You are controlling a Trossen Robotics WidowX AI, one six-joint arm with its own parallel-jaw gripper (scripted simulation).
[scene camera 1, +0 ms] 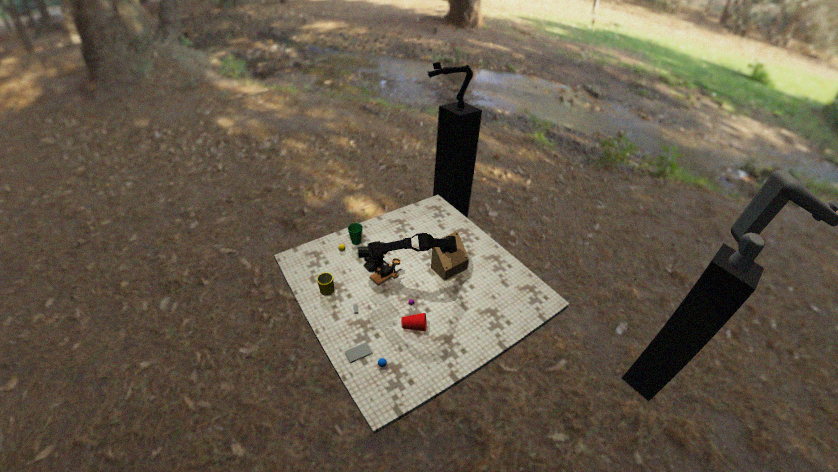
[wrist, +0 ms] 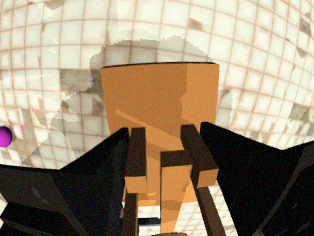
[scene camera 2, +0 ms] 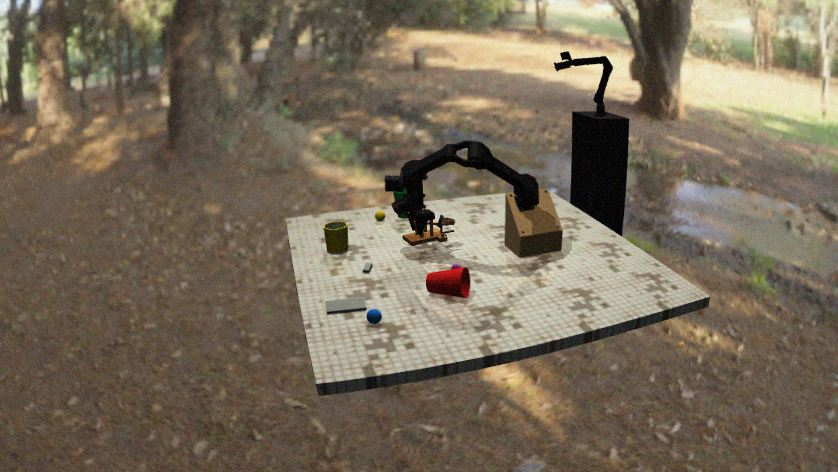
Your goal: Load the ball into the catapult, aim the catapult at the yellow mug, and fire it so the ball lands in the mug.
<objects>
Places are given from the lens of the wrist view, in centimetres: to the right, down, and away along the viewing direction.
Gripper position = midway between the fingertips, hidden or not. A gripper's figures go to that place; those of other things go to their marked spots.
gripper (wrist: 165,131): 1, 1, 10
orange catapult (wrist: 163,104): 1, -1, 11
</objects>
